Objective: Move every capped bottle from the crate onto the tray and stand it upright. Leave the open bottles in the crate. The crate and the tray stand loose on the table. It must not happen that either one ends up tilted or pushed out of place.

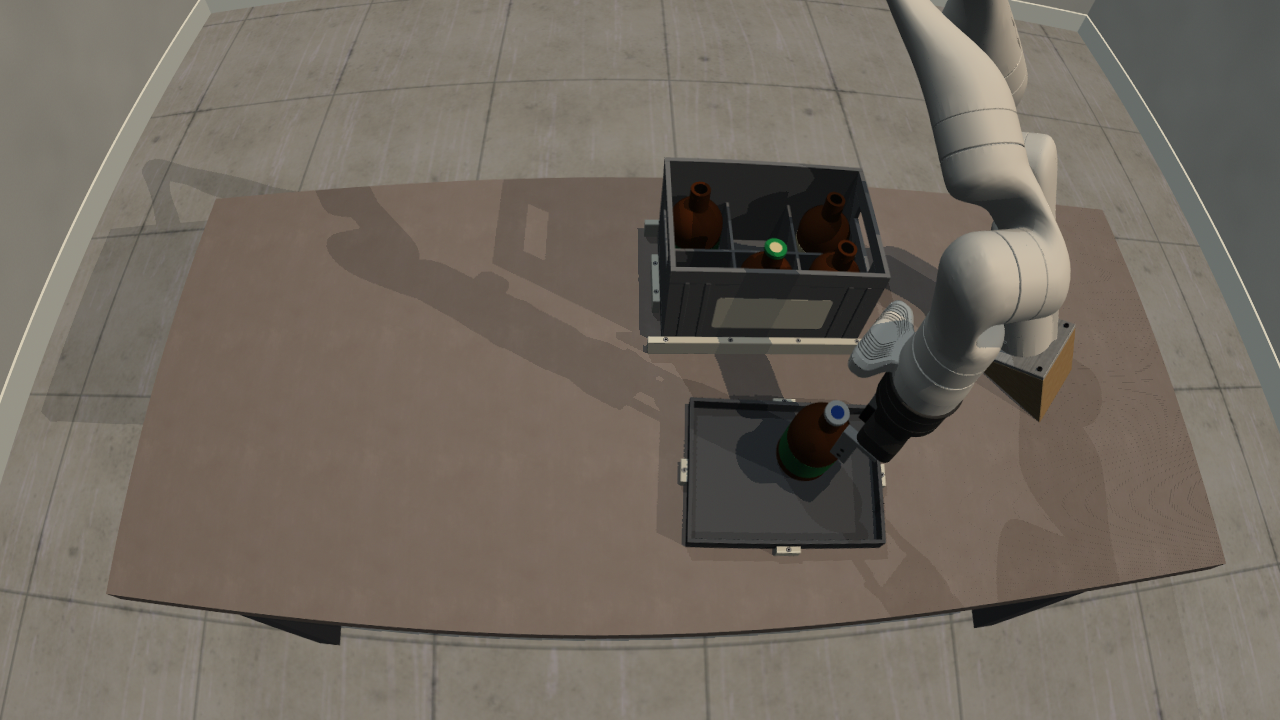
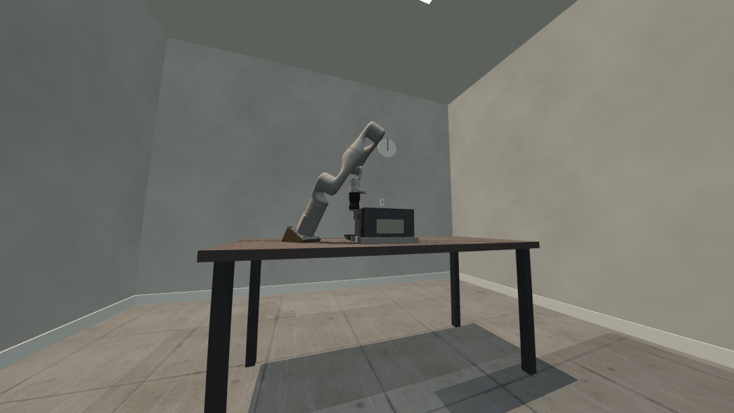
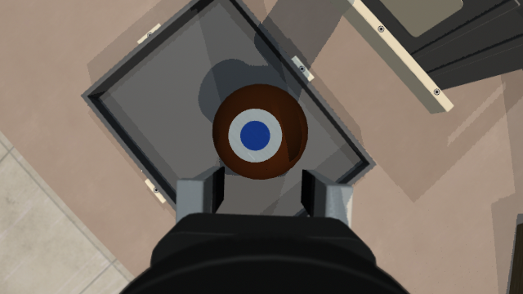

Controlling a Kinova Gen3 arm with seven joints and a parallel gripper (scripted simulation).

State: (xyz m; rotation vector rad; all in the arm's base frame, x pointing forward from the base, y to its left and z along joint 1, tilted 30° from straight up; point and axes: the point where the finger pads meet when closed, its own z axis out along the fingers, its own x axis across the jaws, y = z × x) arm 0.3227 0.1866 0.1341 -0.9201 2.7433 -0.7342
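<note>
Right now the crate is 29 cm to the right of my hand, 6 cm below it and 1 cm ahead of it. Round my hand: dark tray: 13 cm below, 5 cm ahead, 1 cm to the right.
</note>
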